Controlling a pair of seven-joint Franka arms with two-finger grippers.
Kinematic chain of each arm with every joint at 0, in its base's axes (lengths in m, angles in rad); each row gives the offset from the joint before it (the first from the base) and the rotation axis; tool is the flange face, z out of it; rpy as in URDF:
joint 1: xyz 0 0 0.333 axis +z
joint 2: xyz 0 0 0 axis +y
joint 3: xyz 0 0 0.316 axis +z
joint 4: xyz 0.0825 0 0 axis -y
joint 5: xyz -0.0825 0 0.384 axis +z
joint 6: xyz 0 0 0 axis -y
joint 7: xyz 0.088 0 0 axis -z
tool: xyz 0 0 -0.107 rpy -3.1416 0 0
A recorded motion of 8 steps. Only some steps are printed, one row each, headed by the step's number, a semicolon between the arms.
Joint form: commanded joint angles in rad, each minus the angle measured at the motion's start. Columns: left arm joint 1, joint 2, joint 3, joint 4, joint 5, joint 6, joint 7; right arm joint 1, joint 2, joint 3, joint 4, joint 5, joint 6, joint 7.
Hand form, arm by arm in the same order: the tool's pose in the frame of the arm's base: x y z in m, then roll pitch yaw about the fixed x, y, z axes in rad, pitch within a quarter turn. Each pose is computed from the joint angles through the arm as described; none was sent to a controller.
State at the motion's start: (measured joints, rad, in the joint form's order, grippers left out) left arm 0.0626 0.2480 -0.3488 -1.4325 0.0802 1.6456 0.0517; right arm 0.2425 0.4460 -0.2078 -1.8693 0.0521 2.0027 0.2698
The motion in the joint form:
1: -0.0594 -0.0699 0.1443 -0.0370 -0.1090 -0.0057 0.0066; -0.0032 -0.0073 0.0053 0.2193 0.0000 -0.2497 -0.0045
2: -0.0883 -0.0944 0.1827 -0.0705 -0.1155 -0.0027 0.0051; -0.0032 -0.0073 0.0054 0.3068 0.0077 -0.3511 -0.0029
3: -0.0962 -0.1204 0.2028 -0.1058 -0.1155 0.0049 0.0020; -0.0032 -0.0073 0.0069 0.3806 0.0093 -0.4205 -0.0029
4: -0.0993 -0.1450 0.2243 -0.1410 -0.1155 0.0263 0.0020; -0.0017 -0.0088 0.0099 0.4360 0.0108 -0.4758 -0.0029
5: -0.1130 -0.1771 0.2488 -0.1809 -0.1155 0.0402 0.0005; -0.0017 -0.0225 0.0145 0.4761 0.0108 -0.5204 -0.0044
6: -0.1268 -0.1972 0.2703 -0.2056 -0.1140 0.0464 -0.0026; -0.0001 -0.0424 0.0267 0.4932 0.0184 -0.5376 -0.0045
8: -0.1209 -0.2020 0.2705 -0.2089 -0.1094 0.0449 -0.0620; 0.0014 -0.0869 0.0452 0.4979 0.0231 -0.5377 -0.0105
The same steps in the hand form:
1: 0.6018 -0.1149 0.5767 3.0767 0.0004 -0.2545; 0.6300 0.0403 0.3403 3.0128 0.3031 -0.2615
2: 0.5952 -0.1118 0.5751 3.0805 0.0083 -0.2443; 0.6366 0.0448 0.3727 3.0172 0.3190 -0.2612
3: 0.5888 -0.1052 0.5741 3.0872 0.0113 -0.2295; 0.6420 0.0490 0.4012 3.0222 0.3162 -0.2546
4: 0.5848 -0.0951 0.5735 3.0936 0.0013 -0.2107; 0.6439 0.0540 0.4236 3.0266 0.3163 -0.2462
5: 0.5768 -0.0890 0.5743 3.0996 -0.0039 -0.1982; 0.6425 0.0576 0.4476 3.0349 0.3099 -0.2357
6: 0.5716 -0.0844 0.5745 3.1042 -0.0050 -0.1876; 0.6394 0.0661 0.4665 3.0566 0.2966 -0.2169
8: 0.5706 -0.0803 0.5755 3.1090 -0.0028 -0.1227; 0.6324 0.0761 0.4962 3.0906 0.2566 -0.1837

